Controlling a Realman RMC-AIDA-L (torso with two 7-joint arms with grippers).
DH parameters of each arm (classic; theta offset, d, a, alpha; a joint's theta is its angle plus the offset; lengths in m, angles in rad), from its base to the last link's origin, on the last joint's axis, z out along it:
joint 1: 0 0.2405 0 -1.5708
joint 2: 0 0 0 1.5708
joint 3: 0 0.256 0 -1.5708
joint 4: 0 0 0 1.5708
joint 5: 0 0.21 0 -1.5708
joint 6: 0 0 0 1.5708
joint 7: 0 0.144 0 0
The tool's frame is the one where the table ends.
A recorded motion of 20 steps. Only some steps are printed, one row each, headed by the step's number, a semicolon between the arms.
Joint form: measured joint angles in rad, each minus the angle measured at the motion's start. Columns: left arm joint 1, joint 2, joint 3, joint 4, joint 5, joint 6, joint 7; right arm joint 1, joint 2, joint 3, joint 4, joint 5, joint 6, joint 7.
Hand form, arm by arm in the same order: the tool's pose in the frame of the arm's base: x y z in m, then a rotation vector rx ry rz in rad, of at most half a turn. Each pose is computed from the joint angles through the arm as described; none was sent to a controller.
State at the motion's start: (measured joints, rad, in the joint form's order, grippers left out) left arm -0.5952 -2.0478 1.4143 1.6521 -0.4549 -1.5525 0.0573; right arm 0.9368 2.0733 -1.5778 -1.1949 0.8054 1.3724 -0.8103
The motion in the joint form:
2: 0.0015 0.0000 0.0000 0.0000 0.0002 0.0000 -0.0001; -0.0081 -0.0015 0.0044 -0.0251 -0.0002 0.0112 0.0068
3: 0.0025 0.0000 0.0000 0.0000 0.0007 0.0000 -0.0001; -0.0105 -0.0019 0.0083 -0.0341 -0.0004 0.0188 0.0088
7: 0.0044 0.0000 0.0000 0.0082 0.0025 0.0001 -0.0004; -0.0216 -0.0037 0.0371 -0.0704 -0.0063 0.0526 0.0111
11: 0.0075 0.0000 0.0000 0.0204 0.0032 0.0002 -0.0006; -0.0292 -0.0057 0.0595 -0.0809 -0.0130 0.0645 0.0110
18: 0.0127 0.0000 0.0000 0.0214 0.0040 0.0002 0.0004; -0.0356 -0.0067 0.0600 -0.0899 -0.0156 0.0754 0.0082
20: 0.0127 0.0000 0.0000 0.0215 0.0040 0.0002 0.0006; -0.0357 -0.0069 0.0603 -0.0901 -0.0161 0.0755 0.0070
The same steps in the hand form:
2: -0.1317 0.3659 0.0470 -2.1939 -1.1590 0.2001; 0.0452 0.3751 -0.0557 -2.9246 0.1408 -0.3071
3: -0.1321 0.3658 0.0471 -2.1929 -1.1600 0.2009; 0.0446 0.3745 -0.0541 -2.9251 0.1416 -0.3048
7: -0.1312 0.3655 0.0482 -2.1910 -1.1538 0.1960; 0.0436 0.3738 -0.0451 -2.9207 0.1492 -0.2926
11: -0.1297 0.3649 0.0497 -2.1899 -1.1452 0.1879; 0.0458 0.3758 -0.0394 -2.9100 0.1683 -0.2844
18: -0.1315 0.3643 0.0499 -2.1872 -1.1487 0.1903; 0.0476 0.3745 -0.0381 -2.9121 0.1654 -0.2937
20: -0.1315 0.3643 0.0499 -2.1873 -1.1484 0.1903; 0.0476 0.3746 -0.0379 -2.9116 0.1637 -0.2943

